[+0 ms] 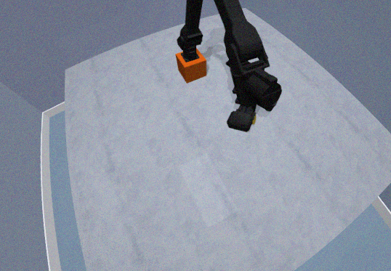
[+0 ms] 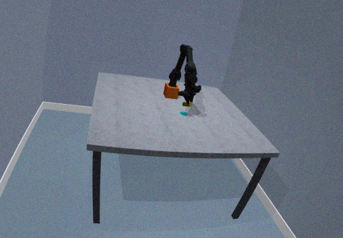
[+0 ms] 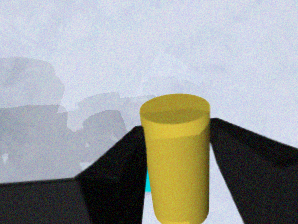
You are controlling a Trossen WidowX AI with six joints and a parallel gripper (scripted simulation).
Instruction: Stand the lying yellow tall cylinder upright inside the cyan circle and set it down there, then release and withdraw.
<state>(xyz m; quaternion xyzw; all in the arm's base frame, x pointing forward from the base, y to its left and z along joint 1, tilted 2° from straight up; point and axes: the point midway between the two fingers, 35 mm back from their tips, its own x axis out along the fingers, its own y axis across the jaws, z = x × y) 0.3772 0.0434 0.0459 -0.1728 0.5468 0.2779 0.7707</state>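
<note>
My gripper tip is 10 cm above the cyan circle, 5 cm past it and 1 cm to the left of it. Round my gripper tip: yellow tall cylinder 2 cm behind, 1 cm to the right, 1 cm below.
</note>
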